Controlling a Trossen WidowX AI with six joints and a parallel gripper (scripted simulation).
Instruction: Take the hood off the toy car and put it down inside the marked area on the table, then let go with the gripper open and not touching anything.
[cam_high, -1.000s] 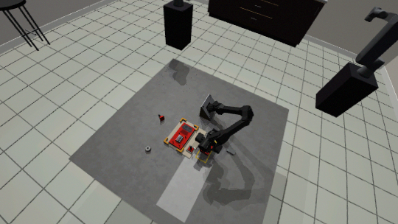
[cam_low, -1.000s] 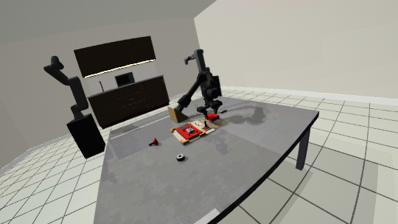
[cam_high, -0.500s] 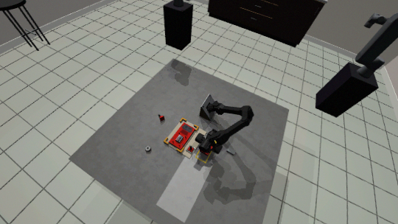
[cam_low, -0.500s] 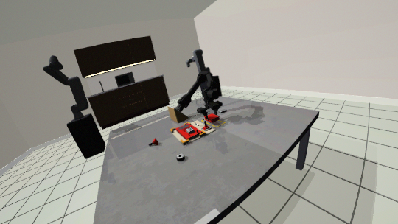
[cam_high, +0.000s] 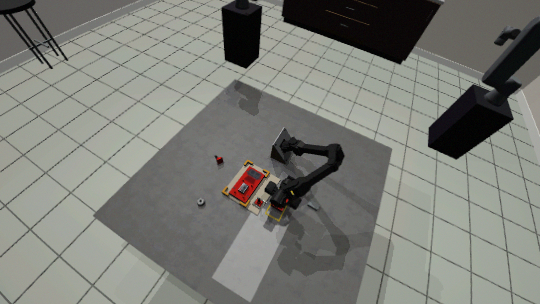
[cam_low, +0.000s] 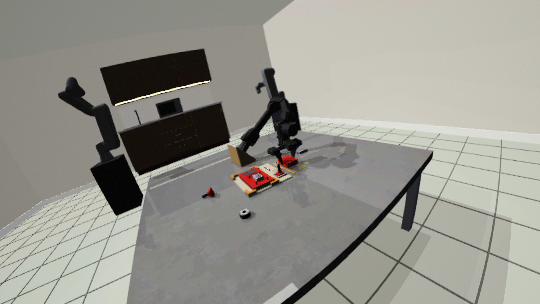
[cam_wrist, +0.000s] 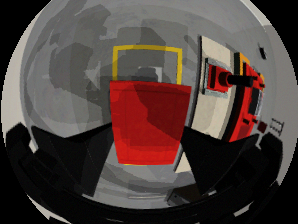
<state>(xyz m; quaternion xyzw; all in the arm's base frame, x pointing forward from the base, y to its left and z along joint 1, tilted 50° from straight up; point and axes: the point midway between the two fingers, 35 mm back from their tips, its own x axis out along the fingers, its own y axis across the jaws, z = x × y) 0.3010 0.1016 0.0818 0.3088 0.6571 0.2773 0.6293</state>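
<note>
Now: gripper tip 10 cm to the left of the black peg, 6 cm short of it and 1 cm below it. The rest, counted from my gripper tip: red hood 1 cm above; dark wheel 36 cm to the right, 21 cm ahead, 1 cm below.
</note>
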